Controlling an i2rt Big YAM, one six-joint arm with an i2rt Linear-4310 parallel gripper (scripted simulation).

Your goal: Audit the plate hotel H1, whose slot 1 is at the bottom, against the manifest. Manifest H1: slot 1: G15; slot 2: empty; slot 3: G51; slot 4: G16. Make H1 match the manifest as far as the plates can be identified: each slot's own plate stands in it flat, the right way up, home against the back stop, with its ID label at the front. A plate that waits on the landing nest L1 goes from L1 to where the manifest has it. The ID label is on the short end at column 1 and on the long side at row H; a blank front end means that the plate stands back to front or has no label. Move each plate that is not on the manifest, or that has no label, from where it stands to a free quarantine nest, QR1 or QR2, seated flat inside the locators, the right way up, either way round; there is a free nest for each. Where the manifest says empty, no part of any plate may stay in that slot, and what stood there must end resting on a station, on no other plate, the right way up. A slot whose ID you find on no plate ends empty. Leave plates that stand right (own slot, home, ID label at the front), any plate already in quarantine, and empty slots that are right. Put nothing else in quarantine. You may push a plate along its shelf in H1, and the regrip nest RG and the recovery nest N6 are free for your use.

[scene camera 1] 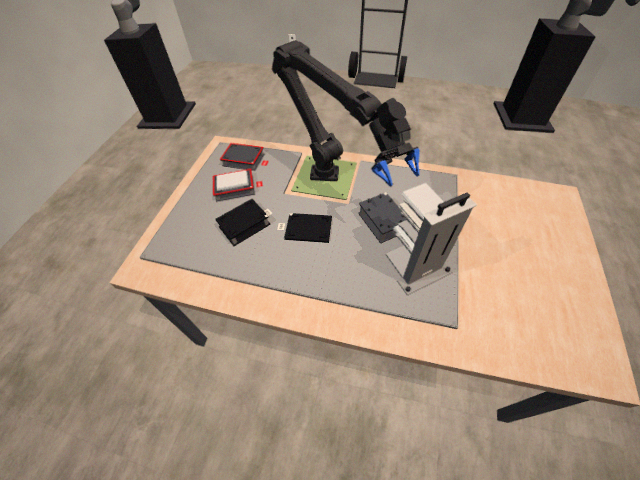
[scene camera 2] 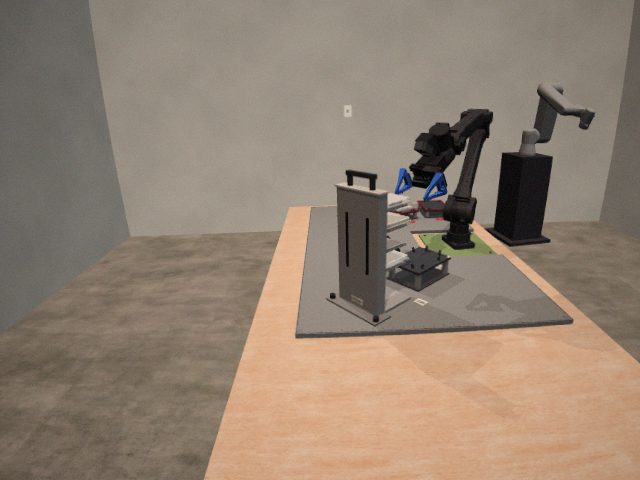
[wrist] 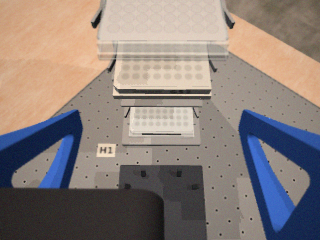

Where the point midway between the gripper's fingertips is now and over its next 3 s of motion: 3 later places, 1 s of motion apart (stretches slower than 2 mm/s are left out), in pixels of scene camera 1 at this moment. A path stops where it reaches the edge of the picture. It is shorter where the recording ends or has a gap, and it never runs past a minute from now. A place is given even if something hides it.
My gripper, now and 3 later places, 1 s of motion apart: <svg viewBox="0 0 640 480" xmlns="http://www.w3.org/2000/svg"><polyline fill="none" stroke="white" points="405,181 399,177 396,187 400,194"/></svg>
